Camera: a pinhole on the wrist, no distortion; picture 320 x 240 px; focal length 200.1 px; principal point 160.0 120.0 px. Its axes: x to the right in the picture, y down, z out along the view. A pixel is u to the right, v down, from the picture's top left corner.
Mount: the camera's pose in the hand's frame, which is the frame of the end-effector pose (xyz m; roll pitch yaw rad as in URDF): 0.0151 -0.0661 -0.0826 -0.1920 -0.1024 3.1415
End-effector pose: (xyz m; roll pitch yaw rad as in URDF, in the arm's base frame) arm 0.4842 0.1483 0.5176 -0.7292 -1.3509 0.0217
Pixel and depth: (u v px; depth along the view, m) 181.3 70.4 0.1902
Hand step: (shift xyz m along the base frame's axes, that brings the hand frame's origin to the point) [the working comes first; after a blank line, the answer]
In the camera's frame: 0.0202 -0.0471 0.1902

-0.1170 0.0317 0.0413
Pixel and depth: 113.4 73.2 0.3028
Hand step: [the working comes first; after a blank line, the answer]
In the camera's frame: -0.0705 -0.0708 0.3028

-0.1717 0.1019 0.1578
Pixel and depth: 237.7 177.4 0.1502
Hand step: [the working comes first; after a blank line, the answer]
In the camera's frame: 0.0583 0.0431 0.1502

-0.1390 -0.0640 0.0020
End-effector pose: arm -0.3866 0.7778 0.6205 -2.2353 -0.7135 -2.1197
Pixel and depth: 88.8 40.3 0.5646
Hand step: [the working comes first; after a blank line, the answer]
In the camera's frame: -0.2009 -0.2249 0.5646

0.0801 -0.5542 -0.0761
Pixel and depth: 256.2 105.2 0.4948
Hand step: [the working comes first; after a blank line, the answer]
In the camera's frame: 0.2379 -0.0366 0.4948

0.3656 -0.2010 -0.2392
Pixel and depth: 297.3 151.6 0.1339
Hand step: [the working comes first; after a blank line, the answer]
In the camera's frame: 0.0919 0.0211 0.1339

0.1390 0.0136 0.0005
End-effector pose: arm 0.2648 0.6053 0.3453 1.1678 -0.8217 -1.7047
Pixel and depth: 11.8 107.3 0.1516
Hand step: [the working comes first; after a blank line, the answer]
In the camera's frame: -0.1123 -0.0096 0.1516

-0.1026 -0.1259 0.0654
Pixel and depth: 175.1 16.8 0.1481
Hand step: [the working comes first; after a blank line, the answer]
In the camera's frame: 0.0112 -0.0764 0.1481

-0.0789 0.0060 0.0235
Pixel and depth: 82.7 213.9 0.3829
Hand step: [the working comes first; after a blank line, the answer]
In the camera's frame: -0.1479 0.1797 0.3829

-0.3804 -0.2286 0.0113
